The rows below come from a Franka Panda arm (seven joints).
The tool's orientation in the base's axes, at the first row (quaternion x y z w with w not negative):
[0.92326 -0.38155 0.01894 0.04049]
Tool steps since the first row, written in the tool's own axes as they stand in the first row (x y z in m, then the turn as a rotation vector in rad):
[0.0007 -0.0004 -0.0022 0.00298 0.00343 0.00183]
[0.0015 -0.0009 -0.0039 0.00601 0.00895 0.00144]
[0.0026 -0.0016 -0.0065 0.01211 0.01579 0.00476]
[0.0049 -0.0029 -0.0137 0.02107 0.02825 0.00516]
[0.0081 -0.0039 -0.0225 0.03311 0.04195 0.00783]
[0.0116 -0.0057 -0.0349 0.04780 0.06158 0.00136]
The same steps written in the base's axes. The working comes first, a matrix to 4 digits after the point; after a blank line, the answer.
The tool's axes in the first row as the columns of a matrix, in the base's axes (used below as rounded here):
[0.7081 -0.7061 0.0041]
[-0.7030 -0.7056 -0.0892]
[0.0659 0.0603 -0.9960]

[0.0008 0.0000 0.0022 -0.00030 -0.00468 -0.00142]
[0.0017 -0.0001 0.0039 -0.00206 -0.01067 -0.00050]
[0.0029 -0.0001 0.0065 -0.00255 -0.02008 -0.00299]
[0.0055 -0.0002 0.0138 -0.00501 -0.03521 -0.00205]
[0.0084 -0.0009 0.0227 -0.00614 -0.05357 -0.00309]
[0.0121 -0.0010 0.0352 -0.00963 -0.07718 0.00551]

